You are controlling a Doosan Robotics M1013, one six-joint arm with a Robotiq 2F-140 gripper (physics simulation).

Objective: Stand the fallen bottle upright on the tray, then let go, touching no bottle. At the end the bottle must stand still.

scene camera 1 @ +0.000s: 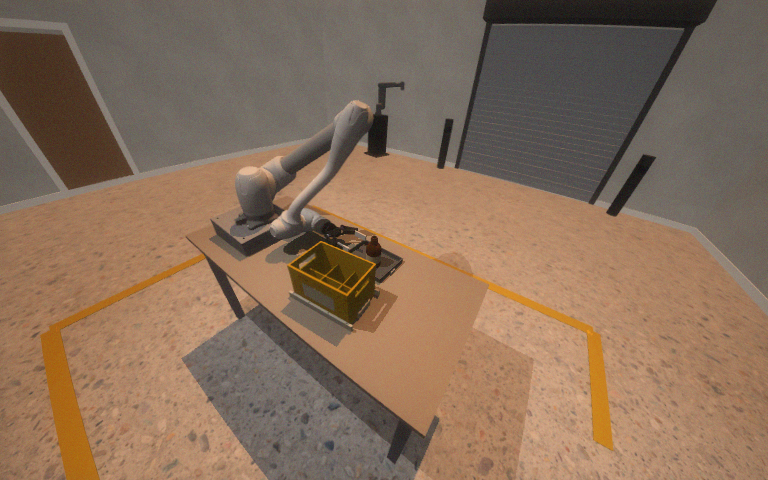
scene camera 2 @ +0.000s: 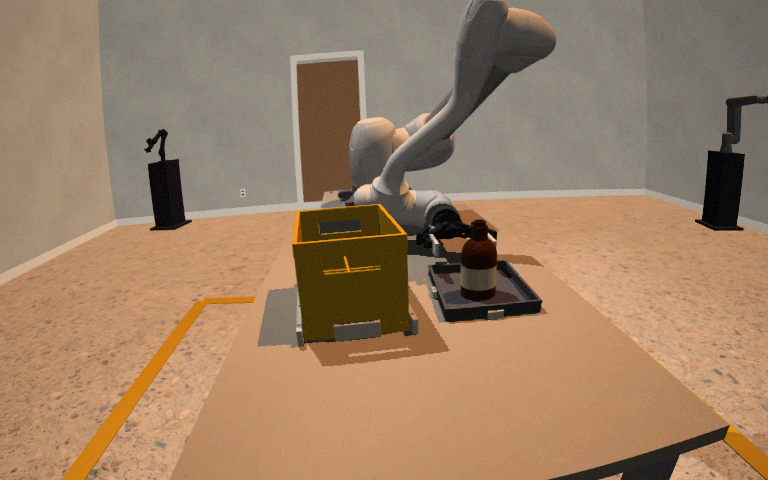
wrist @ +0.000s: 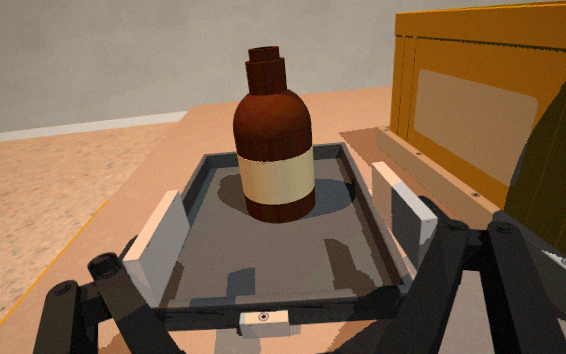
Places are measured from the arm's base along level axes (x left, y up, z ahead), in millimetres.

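Pixels of known places: gripper, fingertip midpoint: [scene camera 1: 357, 244] [wrist: 277, 196]; arm's base, origin of the base link: [scene camera 1: 260, 217].
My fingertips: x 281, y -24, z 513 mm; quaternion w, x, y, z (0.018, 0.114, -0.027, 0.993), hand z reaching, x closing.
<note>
For each thing: its top centre in the pictures, then the offset to it from my fingertips. Level surfaces: height alone.
- brown bottle, middle of its top: [wrist: 263, 47] [scene camera 2: 479, 220] [scene camera 1: 374, 237] dy +87, dx +22, dz +97 mm
- dark tray, middle of its top: [wrist: 269, 196] [scene camera 2: 480, 281] [scene camera 1: 371, 257] dy -48, dx +27, dz +77 mm
- yellow crate, middle of its top: [scene camera 2: 343, 220] [scene camera 1: 332, 264] dy +102, dx -238, dz +149 mm
- brown table, its level: dy -73 mm
The brown bottle [scene camera 1: 373, 249] [scene camera 2: 478, 257] [wrist: 274, 130] with a cream label stands upright on its base on the dark tray [scene camera 1: 391, 270] [scene camera 2: 464, 312] [wrist: 200, 318]. It stands inside the rim, clear of the walls. My gripper [scene camera 1: 354, 241] [scene camera 2: 464, 242] [wrist: 277, 196] is open and empty. Its two pale finger pads are wide apart, on the robot's side of the bottle. In the wrist view the bottle stands beyond the pads, between their directions, and a gap shows between it and each pad.
A yellow crate [scene camera 1: 339, 298] [scene camera 2: 351, 300] [wrist: 470, 25] with dividers stands beside the tray, held by pale rails [scene camera 1: 320, 311] [scene camera 2: 356, 330] [wrist: 435, 169]. Both are on the brown table [scene camera 1: 430, 339] [scene camera 2: 396, 407] [wrist: 215, 125]. In the wrist view the crate is at the right, near the right finger.
</note>
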